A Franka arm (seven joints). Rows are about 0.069 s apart.
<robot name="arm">
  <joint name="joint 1" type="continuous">
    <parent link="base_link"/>
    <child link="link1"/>
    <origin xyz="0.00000 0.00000 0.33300"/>
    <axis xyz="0 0 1"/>
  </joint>
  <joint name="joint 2" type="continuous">
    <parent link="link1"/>
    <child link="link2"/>
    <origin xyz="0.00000 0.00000 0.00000"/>
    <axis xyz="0 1 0"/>
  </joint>
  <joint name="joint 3" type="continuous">
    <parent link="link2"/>
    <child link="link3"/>
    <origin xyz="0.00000 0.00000 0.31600"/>
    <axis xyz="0 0 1"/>
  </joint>
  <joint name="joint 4" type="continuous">
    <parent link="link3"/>
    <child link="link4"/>
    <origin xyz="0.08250 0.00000 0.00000"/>
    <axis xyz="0 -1 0"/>
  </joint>
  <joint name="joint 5" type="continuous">
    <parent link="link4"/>
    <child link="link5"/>
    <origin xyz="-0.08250 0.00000 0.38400"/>
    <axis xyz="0 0 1"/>
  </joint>
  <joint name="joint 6" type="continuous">
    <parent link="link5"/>
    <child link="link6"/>
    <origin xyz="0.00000 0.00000 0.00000"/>
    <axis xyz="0 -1 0"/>
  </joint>
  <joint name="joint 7" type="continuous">
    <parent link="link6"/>
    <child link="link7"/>
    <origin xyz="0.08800 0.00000 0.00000"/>
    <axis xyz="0 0 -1"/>
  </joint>
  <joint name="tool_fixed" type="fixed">
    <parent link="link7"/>
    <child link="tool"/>
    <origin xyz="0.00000 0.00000 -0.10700" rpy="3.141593 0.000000 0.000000"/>
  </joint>
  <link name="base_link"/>
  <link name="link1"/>
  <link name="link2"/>
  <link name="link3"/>
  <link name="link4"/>
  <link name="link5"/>
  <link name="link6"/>
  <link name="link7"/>
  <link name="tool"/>
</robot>
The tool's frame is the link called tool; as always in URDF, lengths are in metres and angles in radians. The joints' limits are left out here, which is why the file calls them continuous.
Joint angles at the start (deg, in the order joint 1, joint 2, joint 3, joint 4, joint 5, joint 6, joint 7): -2.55 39.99 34.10 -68.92 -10.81 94.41 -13.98
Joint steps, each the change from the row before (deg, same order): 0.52 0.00 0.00 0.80 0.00 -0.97 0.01; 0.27 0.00 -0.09 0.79 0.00 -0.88 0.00; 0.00 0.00 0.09 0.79 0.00 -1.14 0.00; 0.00 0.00 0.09 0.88 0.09 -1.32 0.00; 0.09 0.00 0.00 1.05 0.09 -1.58 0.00; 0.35 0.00 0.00 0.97 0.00 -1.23 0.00; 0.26 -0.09 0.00 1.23 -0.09 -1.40 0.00; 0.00 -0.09 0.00 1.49 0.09 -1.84 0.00
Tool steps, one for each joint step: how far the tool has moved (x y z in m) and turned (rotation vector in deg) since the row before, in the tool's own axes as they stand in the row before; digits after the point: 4 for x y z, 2 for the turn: 0.0010 -0.0050 -0.0040 -0.02 -0.29 -0.35; -0.0003 -0.0013 -0.0044 -0.04 -0.18 -0.03; -0.0016 0.0000 -0.0048 0.12 -0.33 0.07; -0.0020 -0.0001 -0.0053 0.23 -0.40 0.09; -0.0024 -0.0003 -0.0059 0.21 -0.53 0.11; -0.0008 -0.0030 -0.0052 0.03 -0.34 -0.16; -0.0020 -0.0019 -0.0081 -0.13 -0.20 -0.02; -0.0043 0.0007 -0.0100 0.14 -0.27 0.26
